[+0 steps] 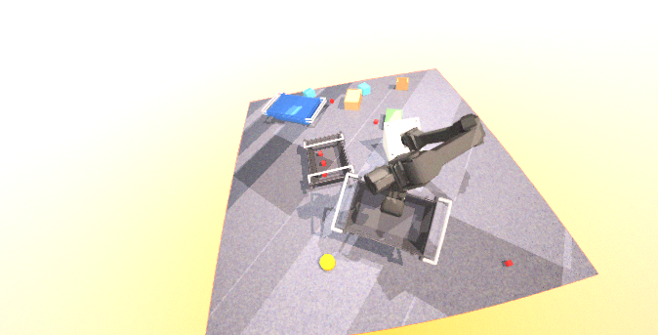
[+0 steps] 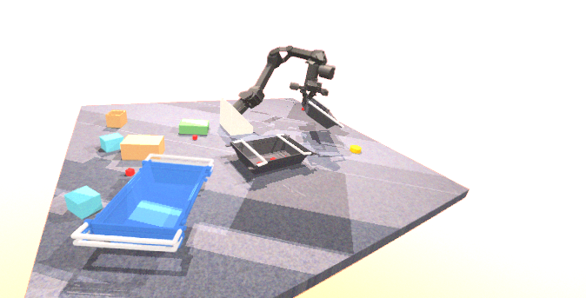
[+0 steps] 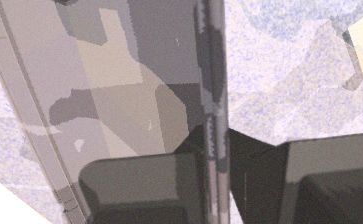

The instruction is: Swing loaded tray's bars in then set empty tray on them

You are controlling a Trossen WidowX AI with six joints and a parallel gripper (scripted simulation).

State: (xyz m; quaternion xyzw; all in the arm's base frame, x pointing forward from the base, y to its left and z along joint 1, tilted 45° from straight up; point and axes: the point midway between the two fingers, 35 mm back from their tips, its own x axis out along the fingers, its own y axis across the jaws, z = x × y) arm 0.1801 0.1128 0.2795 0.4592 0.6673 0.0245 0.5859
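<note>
The dark tray is 6 cm to the left of my gripper tip and 4 cm ahead of it. The rest, counted from my gripper tip: green block (47 cm to the right, 21 cm behind, 13 cm below); yellow disc (27 cm ahead, 14 cm below, 11 cm to the left).
</note>
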